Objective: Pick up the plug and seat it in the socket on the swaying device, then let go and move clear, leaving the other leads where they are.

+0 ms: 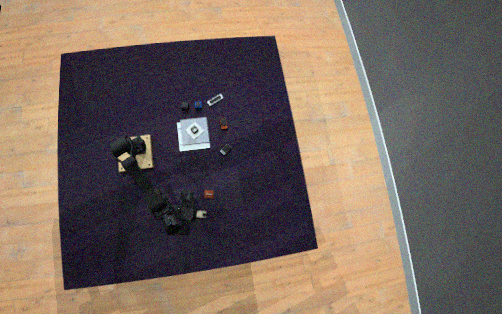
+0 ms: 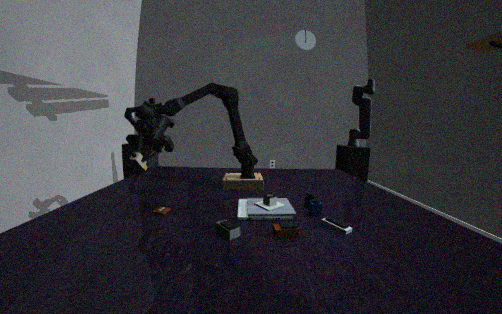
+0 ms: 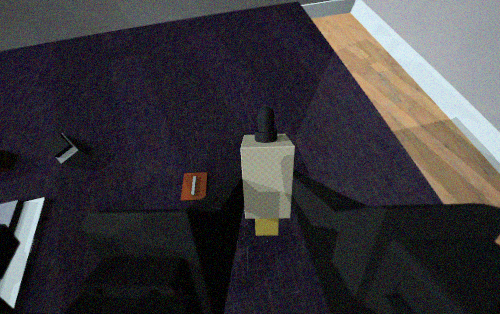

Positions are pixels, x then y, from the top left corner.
gripper: holds a cream plug (image 3: 267,158)
a grey connector (image 3: 68,151): on the table
